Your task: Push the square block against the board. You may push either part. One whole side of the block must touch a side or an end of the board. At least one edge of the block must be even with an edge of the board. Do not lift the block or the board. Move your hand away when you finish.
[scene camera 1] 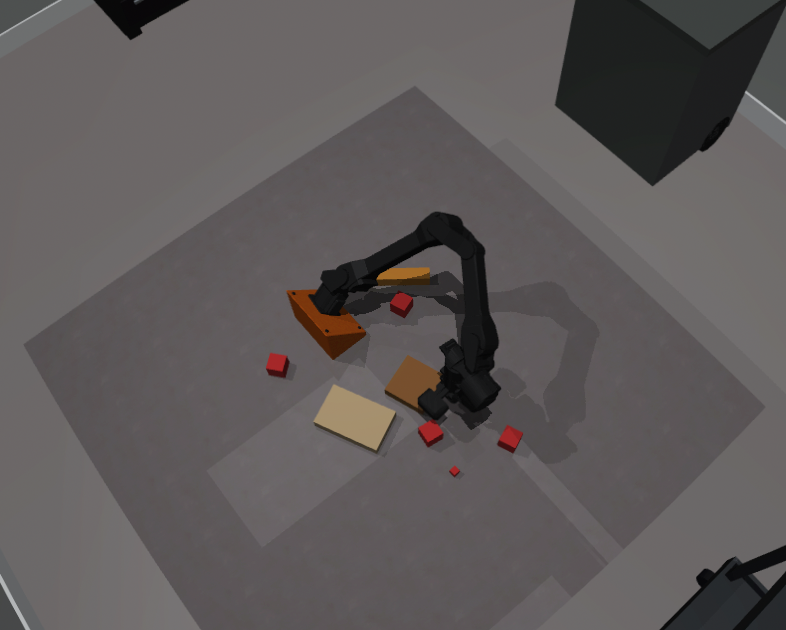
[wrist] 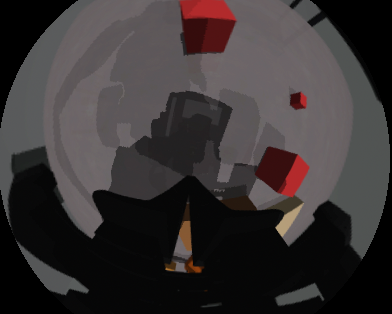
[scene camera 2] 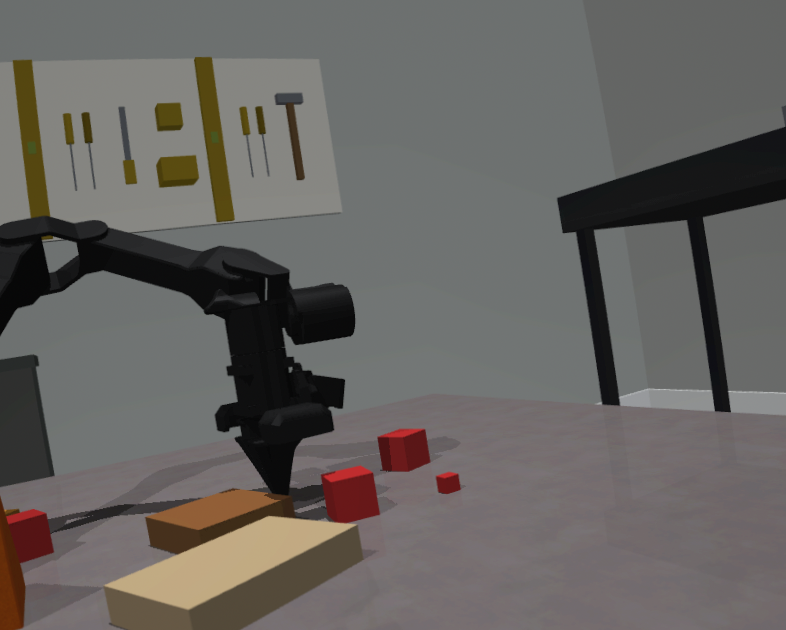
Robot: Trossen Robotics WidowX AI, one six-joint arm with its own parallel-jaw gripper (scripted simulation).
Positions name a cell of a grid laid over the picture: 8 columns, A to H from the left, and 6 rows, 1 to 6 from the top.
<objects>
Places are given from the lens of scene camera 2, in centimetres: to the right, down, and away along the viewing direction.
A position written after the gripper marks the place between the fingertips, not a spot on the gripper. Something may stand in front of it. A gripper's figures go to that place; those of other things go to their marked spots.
gripper (scene camera 2: C5): -12, 19, 72
tan board (scene camera 2: C6): -9, 17, 46
</objects>
